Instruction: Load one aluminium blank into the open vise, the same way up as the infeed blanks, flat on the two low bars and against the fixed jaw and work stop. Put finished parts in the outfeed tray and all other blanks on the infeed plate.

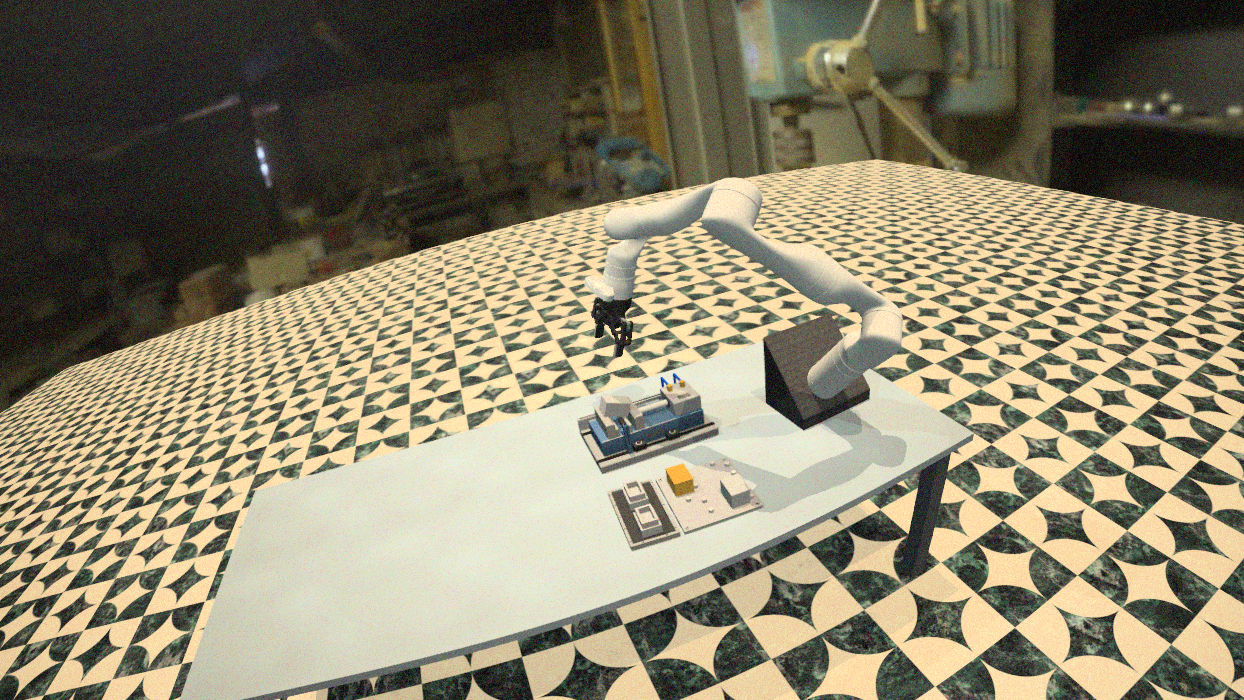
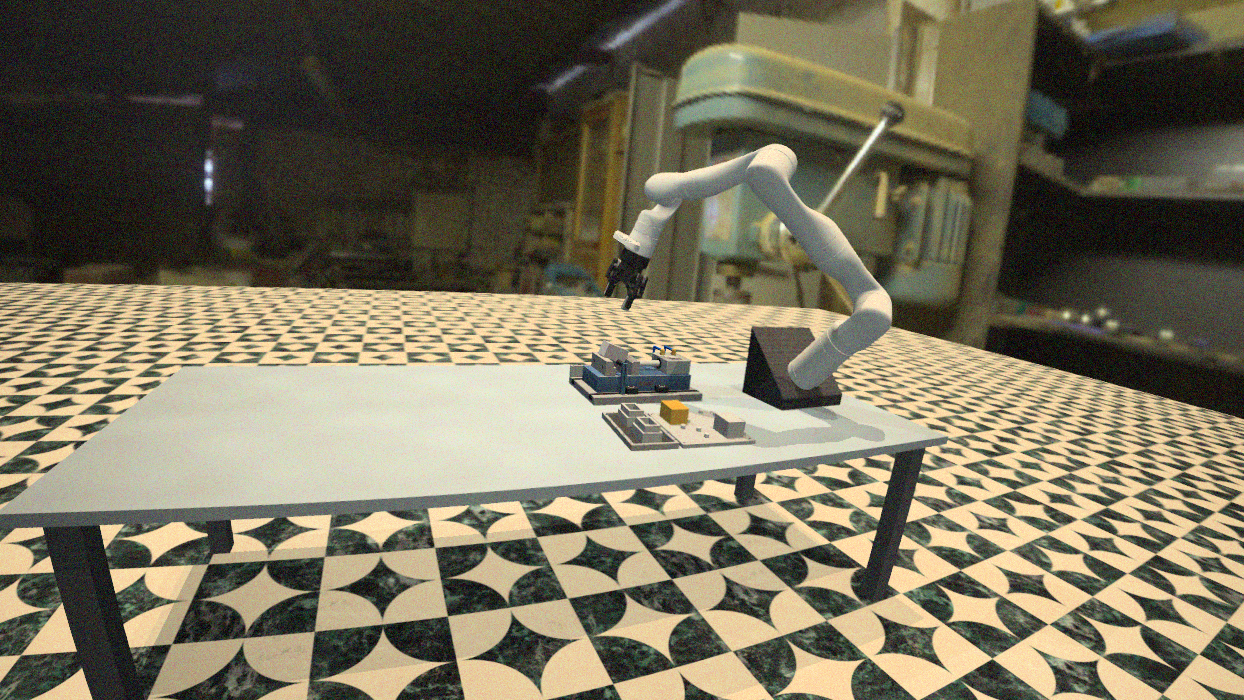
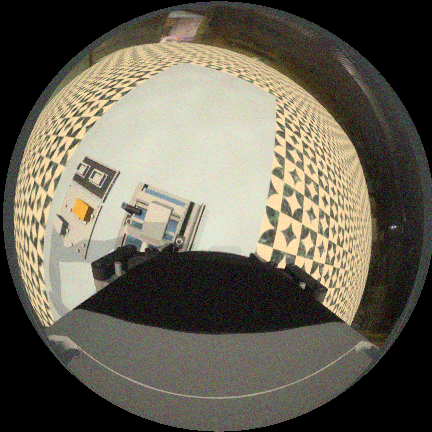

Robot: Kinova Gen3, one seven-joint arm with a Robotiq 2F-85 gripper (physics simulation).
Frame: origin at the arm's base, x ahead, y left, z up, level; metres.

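Seen in the pictures: gripper, fingertip midpoint: [image 1: 607,346] [image 2: 615,302]; arm's base, origin of the base link: [image 1: 823,381] [image 2: 801,375].
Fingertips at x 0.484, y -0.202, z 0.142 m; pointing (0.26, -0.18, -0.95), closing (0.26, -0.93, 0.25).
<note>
Pixels of each thing's top centre, then the offset from my fingertips to it. "spot": a spot on its surface instead.
- vise, middle of its top: [image 3: 143,252] [image 1: 642,401] [image 2: 638,354] 0.045 m back, 0.087 m left, 0.120 m down
- grey block, middle of its top: [image 3: 155,217] [image 1: 612,396] [image 2: 614,341] 0.022 m ahead, 0.086 m left, 0.087 m down
- grey blank, middle of its top: [image 1: 734,484] [image 2: 730,417] [image 3: 56,223] 0.139 m back, 0.415 m left, 0.176 m down
- orange block, middle of its top: [image 1: 679,473] [image 2: 674,404] [image 3: 79,208] 0.049 m back, 0.325 m left, 0.176 m down
- infeed plate, middle of its top: [image 1: 707,491] [image 2: 699,426] [image 3: 72,218] 0.094 m back, 0.370 m left, 0.211 m down
- dark outfeed tray, surface spot: [image 1: 622,508] spot: 0.085 m ahead, 0.339 m left, 0.214 m down
My gripper [image 1: 609,342] [image 2: 618,300] is open and empty, high above the vise's left part. The vise [image 1: 662,428] [image 2: 643,381] has a blue body and grey jaws. A grey block [image 1: 615,404] [image 2: 610,354] [image 3: 159,216] rests tilted on its left end; what supports it underneath is hidden. The low bars are not clear. A grey blank [image 1: 735,490] [image 2: 729,424] [image 3: 61,225] and an orange block [image 1: 679,479] [image 2: 673,411] [image 3: 82,210] sit on the infeed plate [image 1: 717,514]. Two pocketed grey parts stand in the dark outfeed tray [image 1: 622,508] [image 3: 112,176].
The tray and infeed plate lie side by side in front of the vise. Small blue and yellow pieces stand on the vise's right jaw. The arm's dark wedge base [image 1: 795,374] [image 2: 774,370] stands to the right. The arm's shadow falls across the table's right part.
</note>
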